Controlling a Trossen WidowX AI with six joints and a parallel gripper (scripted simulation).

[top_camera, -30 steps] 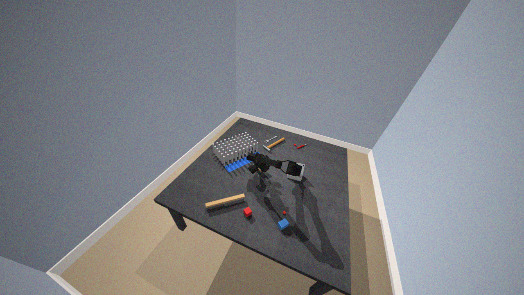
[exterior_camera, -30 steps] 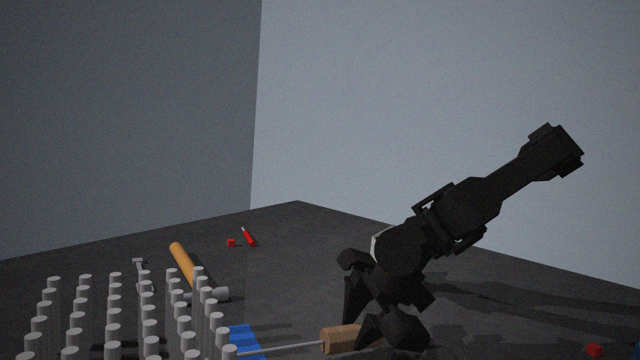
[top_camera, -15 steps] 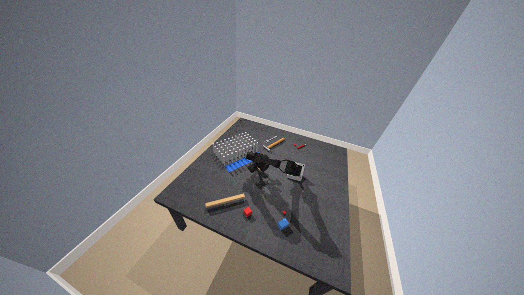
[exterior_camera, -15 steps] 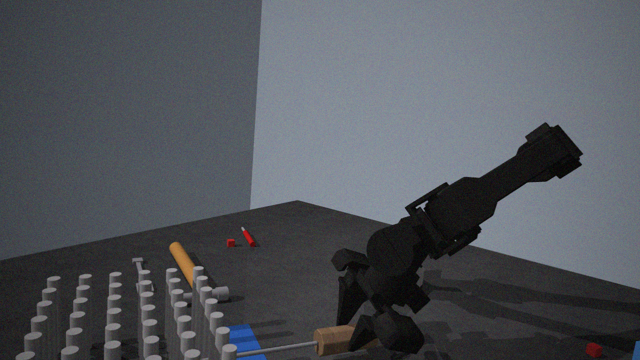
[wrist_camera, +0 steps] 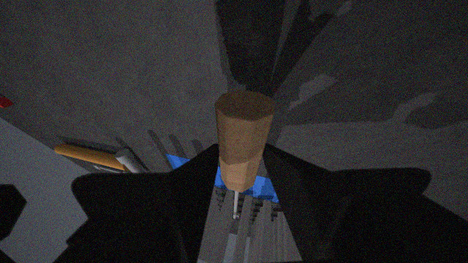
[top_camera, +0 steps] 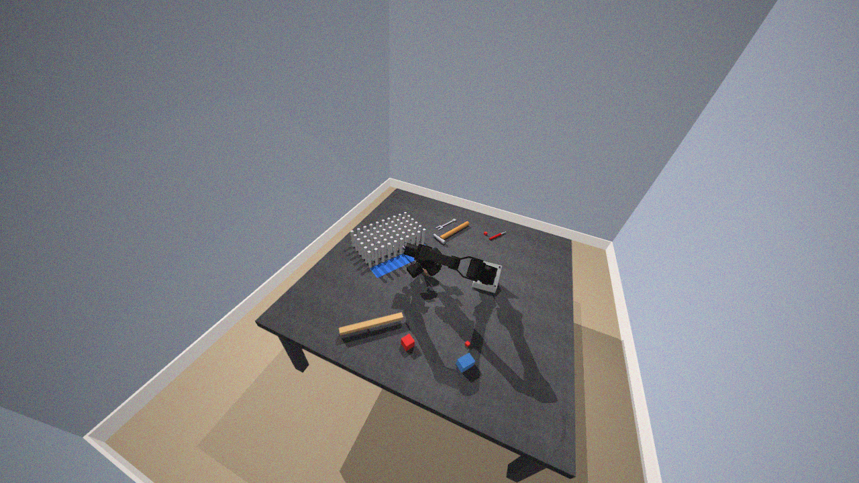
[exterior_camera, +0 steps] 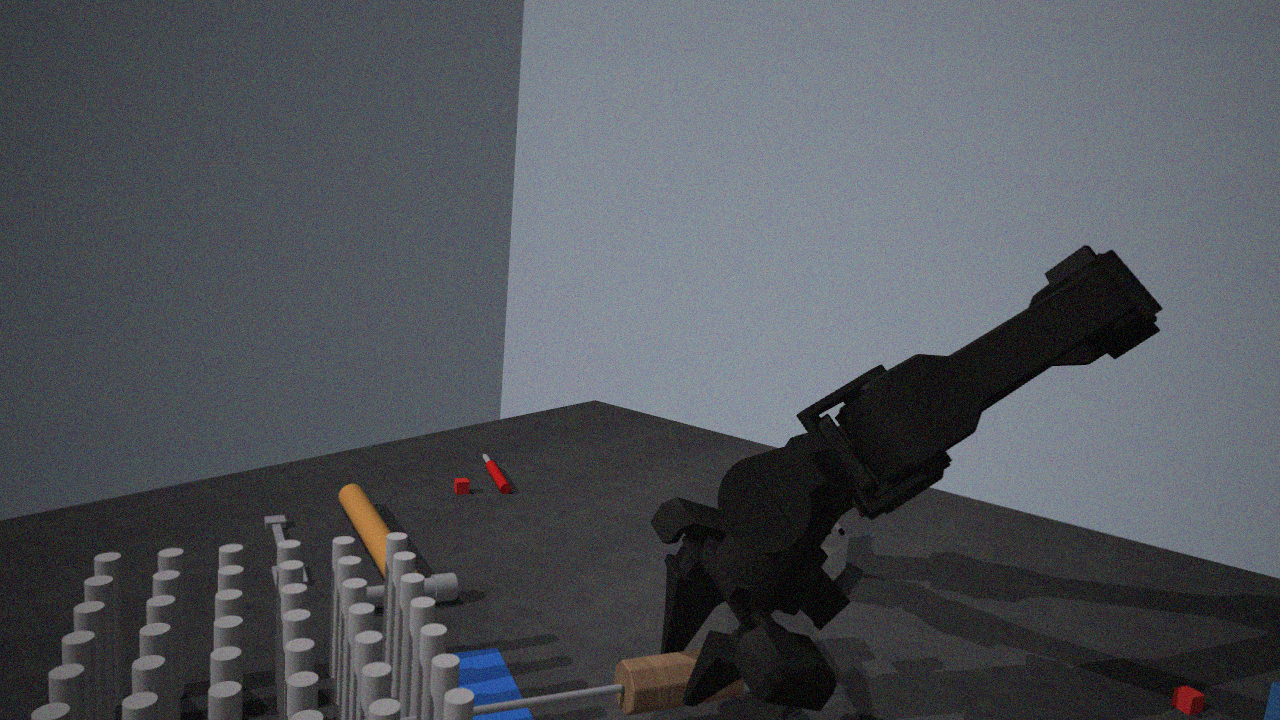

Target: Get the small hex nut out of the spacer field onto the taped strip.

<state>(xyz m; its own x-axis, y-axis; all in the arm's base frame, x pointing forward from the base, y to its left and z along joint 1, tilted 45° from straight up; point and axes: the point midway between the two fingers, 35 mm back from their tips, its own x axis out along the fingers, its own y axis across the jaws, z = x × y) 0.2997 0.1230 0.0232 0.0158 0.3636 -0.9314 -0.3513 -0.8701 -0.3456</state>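
My gripper tip is 14 cm short of the blue taped strip, 2 cm to the left of it and 4 cm above it. Round my gripper tip: blue cube (37 cm behind, 36 cm to the left, 2 cm below); then small wrench (7 cm ahead, 46 cm to the right, 3 cm below); then brown-handled screwdriver (9 cm ahead, 4 cm to the right).
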